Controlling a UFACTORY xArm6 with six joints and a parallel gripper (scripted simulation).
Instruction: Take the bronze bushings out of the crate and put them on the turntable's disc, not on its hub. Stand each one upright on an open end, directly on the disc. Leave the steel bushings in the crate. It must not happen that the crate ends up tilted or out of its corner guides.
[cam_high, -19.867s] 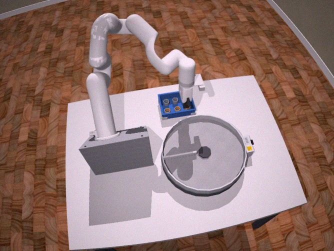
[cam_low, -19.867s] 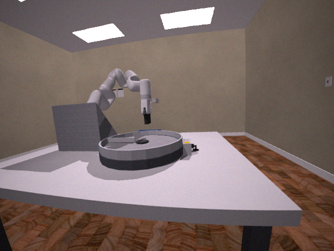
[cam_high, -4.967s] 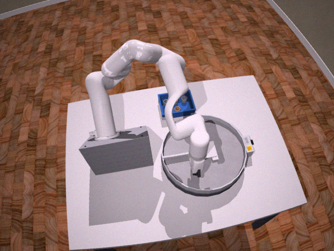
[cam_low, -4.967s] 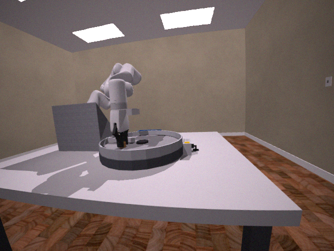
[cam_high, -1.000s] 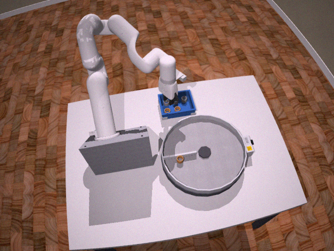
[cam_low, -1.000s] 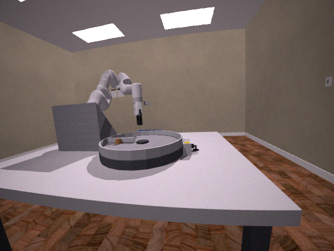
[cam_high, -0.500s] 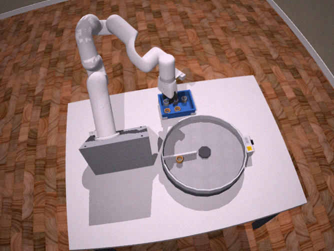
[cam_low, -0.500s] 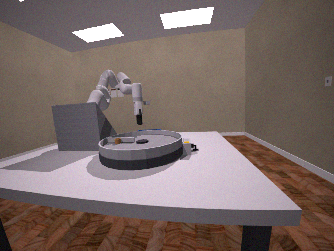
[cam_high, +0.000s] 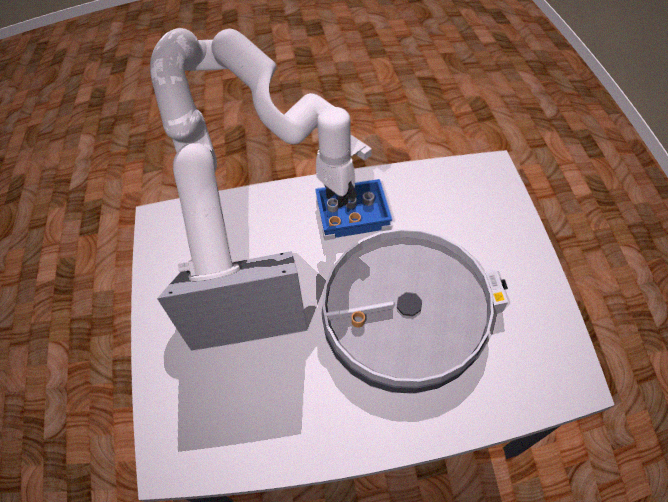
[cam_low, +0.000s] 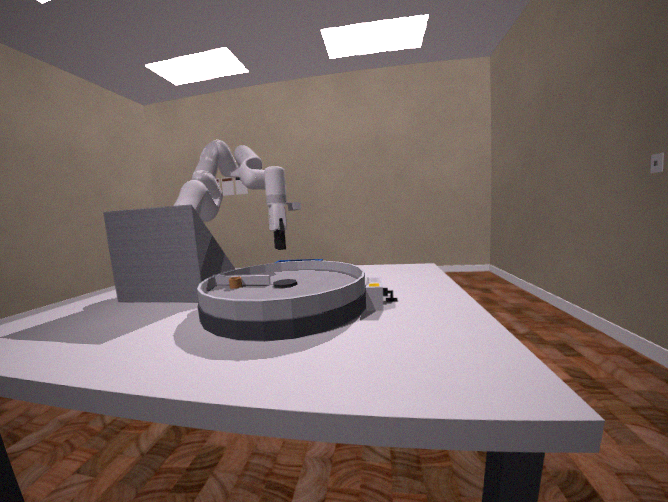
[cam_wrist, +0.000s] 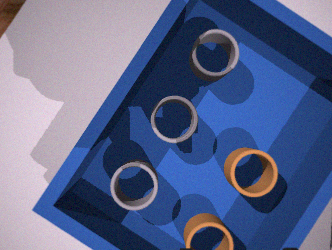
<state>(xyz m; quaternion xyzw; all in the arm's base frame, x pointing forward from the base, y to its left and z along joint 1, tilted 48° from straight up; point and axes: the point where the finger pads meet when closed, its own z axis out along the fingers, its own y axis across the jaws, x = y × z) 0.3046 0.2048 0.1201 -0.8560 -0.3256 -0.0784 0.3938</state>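
Now: the blue crate 11 cm below my hand, 5 cm ahead of it and 3 cm to the left of it. Also, from my hand: turntable disc: 30 cm to the right, 15 cm ahead, 8 cm below.
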